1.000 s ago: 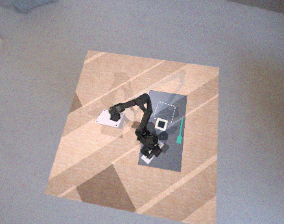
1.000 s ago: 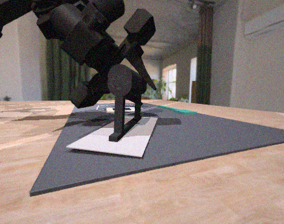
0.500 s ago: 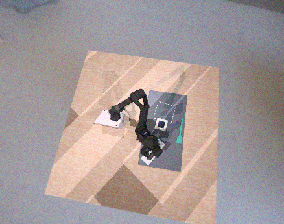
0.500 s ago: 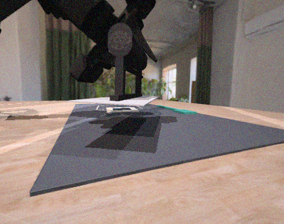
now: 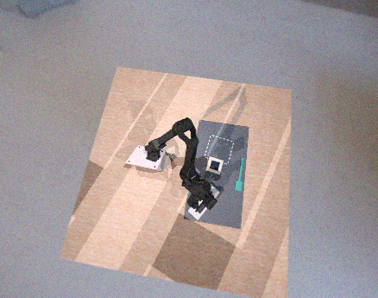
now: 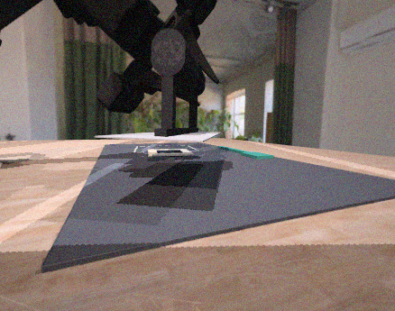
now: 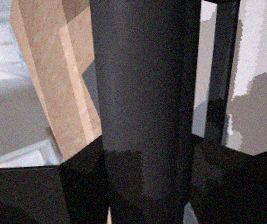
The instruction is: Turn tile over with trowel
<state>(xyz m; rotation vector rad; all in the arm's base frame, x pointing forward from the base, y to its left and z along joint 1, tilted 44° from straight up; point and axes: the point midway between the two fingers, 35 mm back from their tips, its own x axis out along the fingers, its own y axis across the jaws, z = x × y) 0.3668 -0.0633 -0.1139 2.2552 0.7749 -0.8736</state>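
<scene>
Right now my gripper tip is 20 cm to the right of the grey mat and 12 cm above it. Round my gripper tip: teal trowel (14 cm ahead, 20 cm to the left, 10 cm below); square tile (3 cm behind, 22 cm to the left, 10 cm below).
</scene>
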